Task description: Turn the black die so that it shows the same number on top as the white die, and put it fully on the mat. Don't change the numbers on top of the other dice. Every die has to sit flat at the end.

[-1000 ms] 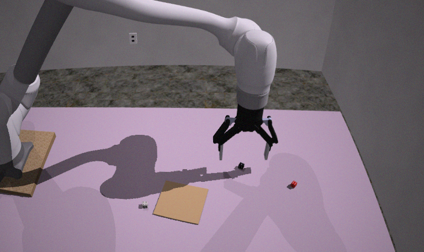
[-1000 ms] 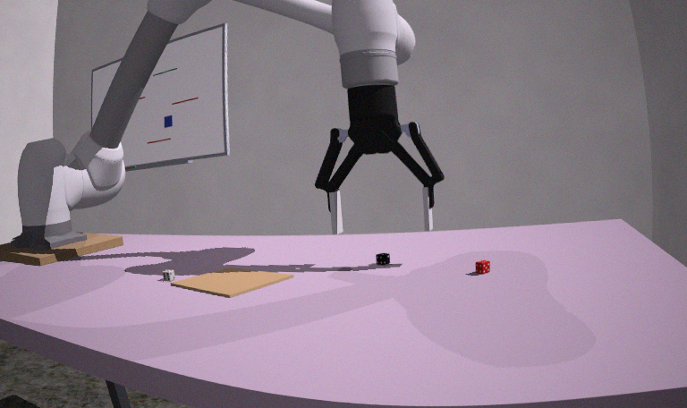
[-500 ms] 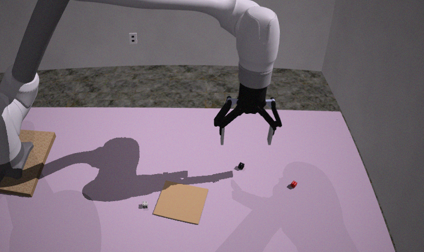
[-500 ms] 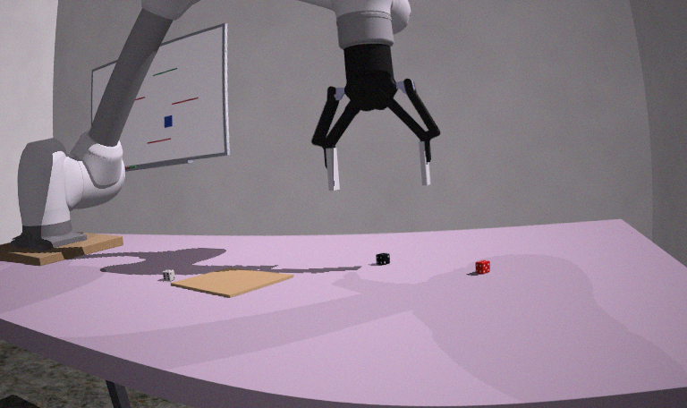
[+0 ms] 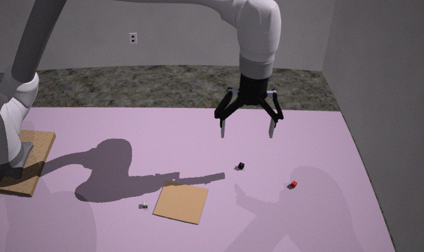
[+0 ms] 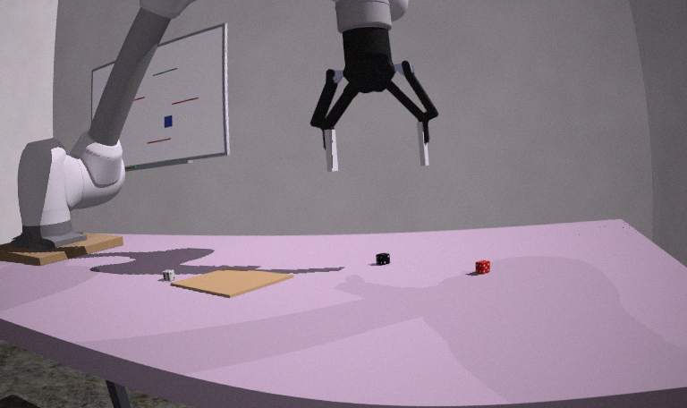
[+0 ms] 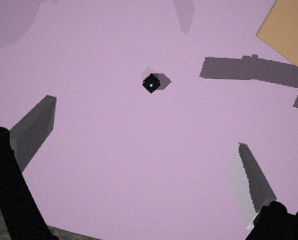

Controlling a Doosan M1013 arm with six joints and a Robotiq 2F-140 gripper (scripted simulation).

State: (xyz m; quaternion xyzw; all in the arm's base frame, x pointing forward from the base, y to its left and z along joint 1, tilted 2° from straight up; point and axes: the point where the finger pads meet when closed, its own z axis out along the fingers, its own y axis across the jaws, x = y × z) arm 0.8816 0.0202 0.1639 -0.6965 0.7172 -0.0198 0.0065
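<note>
The black die is 15 cm below my hand. Also, from my hand: tan mat (20 cm behind, 16 cm below, 14 cm to the right); red die (17 cm ahead, 15 cm below, 9 cm to the right); white die (31 cm behind, 16 cm to the right, 15 cm below).
</note>
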